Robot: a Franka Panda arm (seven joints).
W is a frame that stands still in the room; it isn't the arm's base.
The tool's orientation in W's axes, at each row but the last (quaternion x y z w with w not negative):
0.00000 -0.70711 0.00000 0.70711
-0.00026 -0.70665 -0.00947 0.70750
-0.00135 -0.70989 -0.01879 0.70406
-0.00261 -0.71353 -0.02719 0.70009
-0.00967 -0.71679 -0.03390 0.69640
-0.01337 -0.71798 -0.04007 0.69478
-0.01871 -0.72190 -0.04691 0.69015
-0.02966 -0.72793 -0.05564 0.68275
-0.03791 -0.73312 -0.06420 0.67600
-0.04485 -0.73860 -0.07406 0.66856
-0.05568 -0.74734 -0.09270 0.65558
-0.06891 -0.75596 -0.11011 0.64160
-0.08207 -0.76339 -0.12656 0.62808
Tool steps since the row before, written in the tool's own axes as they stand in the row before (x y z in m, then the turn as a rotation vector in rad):
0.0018 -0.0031 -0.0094 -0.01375 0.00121 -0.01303
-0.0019 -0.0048 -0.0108 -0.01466 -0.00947 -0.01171
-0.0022 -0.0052 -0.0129 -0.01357 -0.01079 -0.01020
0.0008 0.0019 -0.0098 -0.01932 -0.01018 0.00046
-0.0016 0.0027 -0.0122 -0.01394 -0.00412 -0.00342
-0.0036 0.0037 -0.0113 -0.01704 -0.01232 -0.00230
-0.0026 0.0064 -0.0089 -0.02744 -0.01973 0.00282
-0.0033 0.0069 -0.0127 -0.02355 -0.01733 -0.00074
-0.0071 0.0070 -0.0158 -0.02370 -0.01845 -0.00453
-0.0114 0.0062 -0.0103 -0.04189 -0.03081 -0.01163
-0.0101 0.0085 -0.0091 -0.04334 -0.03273 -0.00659
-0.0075 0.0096 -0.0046 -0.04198 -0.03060 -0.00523
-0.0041 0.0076 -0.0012 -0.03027 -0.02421 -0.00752
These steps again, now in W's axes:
0.0094 -0.0031 0.0018 0.01303 0.00121 -0.01375
0.0107 -0.0049 -0.0020 0.01156 -0.00944 -0.01480
0.0128 -0.0055 -0.0022 0.01001 -0.01074 -0.01375
0.0099 0.0015 0.0010 -0.00050 -0.00948 -0.01967
0.0124 0.0020 -0.0012 0.00358 -0.00386 -0.01398
0.0117 0.0030 -0.0031 0.00195 -0.01183 -0.01743
0.0096 0.0056 -0.0019 -0.00333 -0.01833 -0.02834
0.0136 0.0054 -0.0022 0.00022 -0.01651 -0.02414
0.0172 0.0048 -0.0055 0.00381 -0.01816 -0.02404
0.0123 0.0047 -0.0100 0.01059 -0.03094 -0.04207
0.0119 0.0068 -0.0083 0.00550 -0.03170 -0.04425
0.0080 0.0084 -0.0059 0.00450 -0.02934 -0.04295
0.0041 0.0070 -0.0031 0.00615 -0.02432 -0.03049

